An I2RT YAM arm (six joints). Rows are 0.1 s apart.
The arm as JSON. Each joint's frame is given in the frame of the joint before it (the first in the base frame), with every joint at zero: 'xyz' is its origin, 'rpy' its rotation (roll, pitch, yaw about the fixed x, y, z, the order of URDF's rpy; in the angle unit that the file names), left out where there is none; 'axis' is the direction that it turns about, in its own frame. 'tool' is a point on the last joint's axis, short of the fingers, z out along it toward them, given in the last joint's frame.
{
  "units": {
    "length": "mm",
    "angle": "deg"
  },
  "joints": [
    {
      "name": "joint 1",
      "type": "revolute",
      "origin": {
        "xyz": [
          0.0,
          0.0,
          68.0
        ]
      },
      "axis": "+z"
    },
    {
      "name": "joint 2",
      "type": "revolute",
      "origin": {
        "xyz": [
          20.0,
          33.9,
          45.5
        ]
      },
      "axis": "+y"
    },
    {
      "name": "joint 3",
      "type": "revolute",
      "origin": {
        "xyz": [
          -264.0,
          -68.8,
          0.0
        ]
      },
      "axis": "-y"
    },
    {
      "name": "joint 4",
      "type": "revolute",
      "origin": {
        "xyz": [
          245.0,
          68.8,
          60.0
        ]
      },
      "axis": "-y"
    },
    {
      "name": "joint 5",
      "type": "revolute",
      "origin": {
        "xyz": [
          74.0,
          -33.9,
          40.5
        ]
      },
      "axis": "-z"
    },
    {
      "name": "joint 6",
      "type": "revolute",
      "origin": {
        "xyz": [
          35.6,
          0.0,
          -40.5
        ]
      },
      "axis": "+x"
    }
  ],
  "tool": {
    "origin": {
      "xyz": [
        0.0,
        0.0,
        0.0
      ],
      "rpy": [
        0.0,
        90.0,
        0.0
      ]
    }
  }
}
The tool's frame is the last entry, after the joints.
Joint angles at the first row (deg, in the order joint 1, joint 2, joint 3, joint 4, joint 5, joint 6):
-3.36, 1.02, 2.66, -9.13, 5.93, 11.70
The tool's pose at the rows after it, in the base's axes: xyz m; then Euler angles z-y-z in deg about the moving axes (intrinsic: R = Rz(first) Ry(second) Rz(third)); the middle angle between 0 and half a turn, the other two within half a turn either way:
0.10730, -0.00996, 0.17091, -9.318, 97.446, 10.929
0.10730, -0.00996, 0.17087, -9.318, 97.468, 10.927
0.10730, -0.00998, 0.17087, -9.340, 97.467, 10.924
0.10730, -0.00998, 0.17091, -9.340, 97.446, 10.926
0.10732, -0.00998, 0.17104, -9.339, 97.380, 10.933
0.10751, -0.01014, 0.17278, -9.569, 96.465, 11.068
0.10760, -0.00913, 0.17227, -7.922, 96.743, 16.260
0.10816, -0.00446, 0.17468, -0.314, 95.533, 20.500
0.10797, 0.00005, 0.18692, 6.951, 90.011, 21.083
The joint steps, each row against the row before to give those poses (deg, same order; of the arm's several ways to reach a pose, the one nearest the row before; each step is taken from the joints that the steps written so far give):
0.01, -0.01, 0.00, 0.00, -0.01, 0.00
0.00, 0.01, 0.00, -0.02, -0.01, 0.01
-0.01, 0.00, -0.01, 0.01, 0.02, -0.01
0.00, -0.01, 0.01, 0.01, 0.00, 0.00
0.00, 0.01, 0.00, 0.07, 0.00, 0.00
0.00, 0.00, 0.00, 0.92, 0.24, 0.07
0.00, 0.00, 0.00, -0.26, -1.64, 5.03
0.00, -0.01, 0.02, 1.20, -7.56, 3.41
0.00, 0.03, 0.39, 5.15, -7.28, 0.87

